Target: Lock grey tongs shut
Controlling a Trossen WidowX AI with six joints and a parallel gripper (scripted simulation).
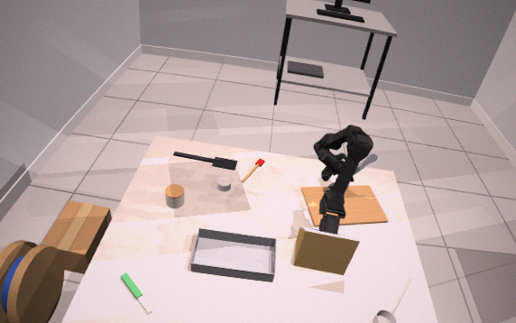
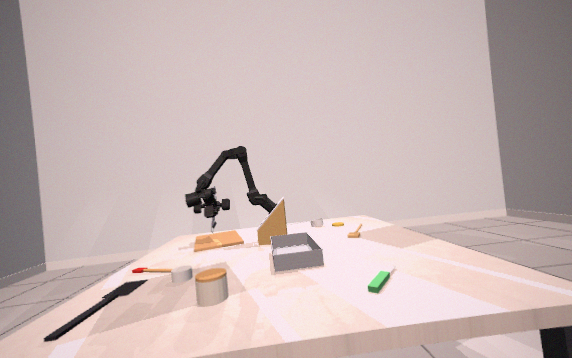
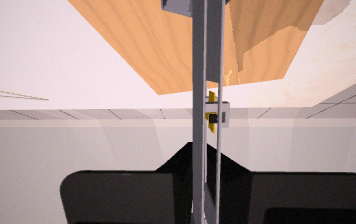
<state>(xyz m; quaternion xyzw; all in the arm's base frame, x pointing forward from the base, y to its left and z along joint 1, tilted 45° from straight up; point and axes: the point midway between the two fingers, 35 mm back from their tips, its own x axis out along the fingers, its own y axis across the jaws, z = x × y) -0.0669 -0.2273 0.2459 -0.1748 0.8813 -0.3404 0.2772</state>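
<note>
Right now the wooden board is 15 cm below my gripper tip. Round my gripper tip: white puck (56 cm ahead, 6 cm to the left, 14 cm below); red-tipped brush (45 cm ahead, 12 cm to the right, 15 cm below); grey roasting tin (41 cm ahead, 43 cm to the left, 13 cm below).
</note>
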